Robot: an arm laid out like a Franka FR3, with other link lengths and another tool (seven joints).
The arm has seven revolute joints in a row. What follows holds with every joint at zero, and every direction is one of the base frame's. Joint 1 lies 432.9 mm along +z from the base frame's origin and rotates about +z. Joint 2 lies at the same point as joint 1 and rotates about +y. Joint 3 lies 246.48 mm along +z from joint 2 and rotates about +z. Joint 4 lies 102.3 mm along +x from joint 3 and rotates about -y. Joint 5 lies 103.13 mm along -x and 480 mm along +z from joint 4 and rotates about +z. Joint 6 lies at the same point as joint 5 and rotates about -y. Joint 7 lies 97.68 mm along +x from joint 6 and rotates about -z. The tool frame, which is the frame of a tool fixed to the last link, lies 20 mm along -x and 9 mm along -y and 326.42 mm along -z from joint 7; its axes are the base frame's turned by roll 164.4, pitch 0 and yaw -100.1 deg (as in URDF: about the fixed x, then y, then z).
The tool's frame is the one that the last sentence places.
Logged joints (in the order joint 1, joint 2, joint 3, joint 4, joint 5, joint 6, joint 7), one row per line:
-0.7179, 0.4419, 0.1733, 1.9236, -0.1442, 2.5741, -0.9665
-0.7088, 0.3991, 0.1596, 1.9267, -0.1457, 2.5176, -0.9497
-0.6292, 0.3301, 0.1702, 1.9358, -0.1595, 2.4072, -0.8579
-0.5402, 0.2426, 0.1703, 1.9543, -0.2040, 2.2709, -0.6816
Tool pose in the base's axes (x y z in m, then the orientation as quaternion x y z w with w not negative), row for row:
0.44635, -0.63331, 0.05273, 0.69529, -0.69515, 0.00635, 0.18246
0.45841, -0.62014, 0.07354, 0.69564, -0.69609, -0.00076, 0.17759
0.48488, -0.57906, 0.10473, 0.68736, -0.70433, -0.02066, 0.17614
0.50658, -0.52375, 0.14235, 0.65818, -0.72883, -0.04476, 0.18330
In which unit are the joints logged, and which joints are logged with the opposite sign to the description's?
The joints are logged in radians. Opposite sign: joint 3, joint 4.
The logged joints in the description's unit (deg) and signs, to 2 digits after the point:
-41.13, 25.32, -9.93, -110.21, -8.26, 147.49, -55.38
-40.61, 22.87, -9.14, -110.39, -8.35, 144.25, -54.41
-36.05, 18.91, -9.75, -110.91, -9.14, 137.92, -49.15
-30.95, 13.90, -9.76, -111.97, -11.69, 130.11, -39.05

